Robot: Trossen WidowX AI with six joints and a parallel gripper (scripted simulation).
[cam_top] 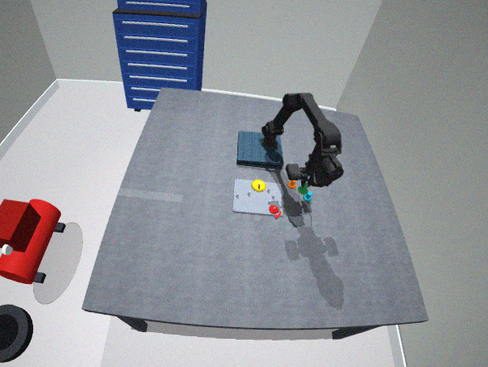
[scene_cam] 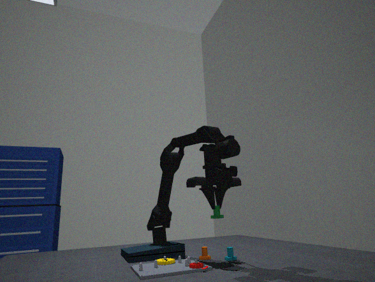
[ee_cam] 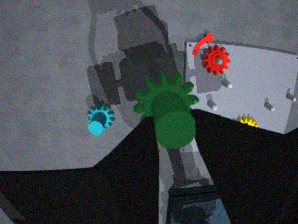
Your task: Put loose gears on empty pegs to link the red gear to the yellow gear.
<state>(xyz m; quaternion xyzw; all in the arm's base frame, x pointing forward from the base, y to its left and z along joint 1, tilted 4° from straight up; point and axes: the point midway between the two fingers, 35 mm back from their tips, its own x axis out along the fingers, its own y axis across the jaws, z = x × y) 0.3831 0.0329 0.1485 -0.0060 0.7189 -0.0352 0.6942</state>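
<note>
My gripper tip is 90 mm to the left of the red gear and 150 mm above it. The rest, counted from my gripper tip: red arrow 20 mm ahead, 70 mm to the right, 160 mm below; then green gear 10 mm below; then teal gear 60 mm behind, 90 mm to the left, 150 mm below.
</note>
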